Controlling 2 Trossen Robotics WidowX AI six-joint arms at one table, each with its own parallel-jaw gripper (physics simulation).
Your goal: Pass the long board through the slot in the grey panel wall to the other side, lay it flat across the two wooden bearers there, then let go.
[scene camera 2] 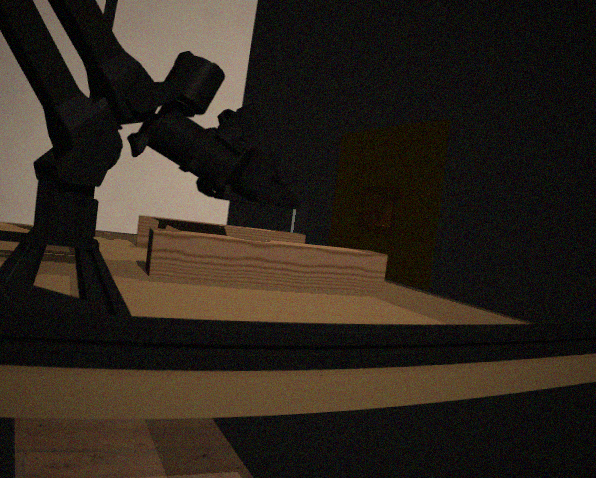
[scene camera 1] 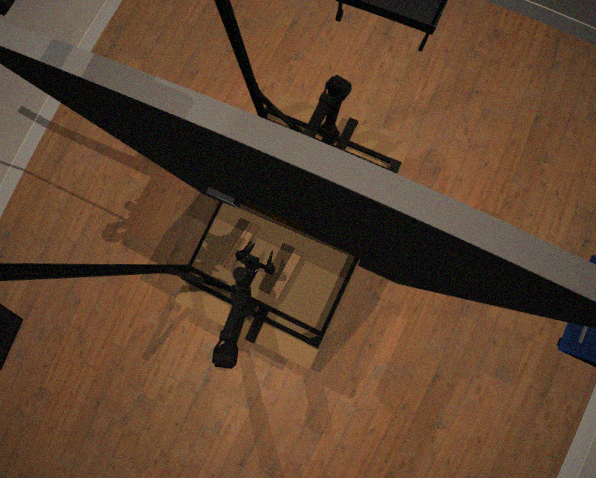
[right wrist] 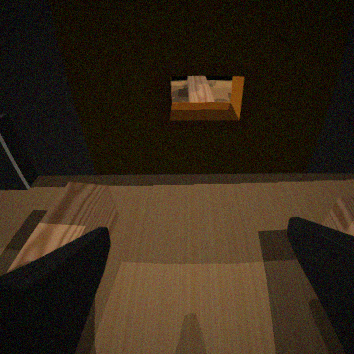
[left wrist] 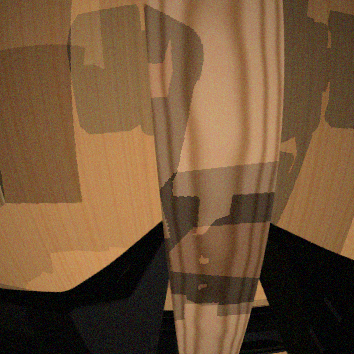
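The long board [left wrist: 225, 116] runs up the middle of the left wrist view, pale wood with shadow bands. My left gripper [left wrist: 208, 227] is shut on it near its lower end, above the left side's table. Through the slot [right wrist: 207, 105] in the dark yellow panel [right wrist: 140, 105] [scene camera 2: 391, 190], the right wrist view shows the board's end [right wrist: 199, 89] still on the far side. My right gripper [right wrist: 199, 232] [scene camera 1: 255, 258] [scene camera 2: 258, 185] is open and empty. It hangs low over the table between the two wooden bearers, one at the left [right wrist: 70, 214] [scene camera 2: 263, 267] and one at the right [right wrist: 342, 214] [scene camera 2: 263, 233], facing the slot.
The grey panel wall [scene camera 1: 343, 166] crosses the scene diagonally between the two arms. The right arm's table [scene camera 1: 315, 289] [scene camera 2: 272, 303] has a dark frame. A thin grey post [right wrist: 14, 161] stands at the left by the wall.
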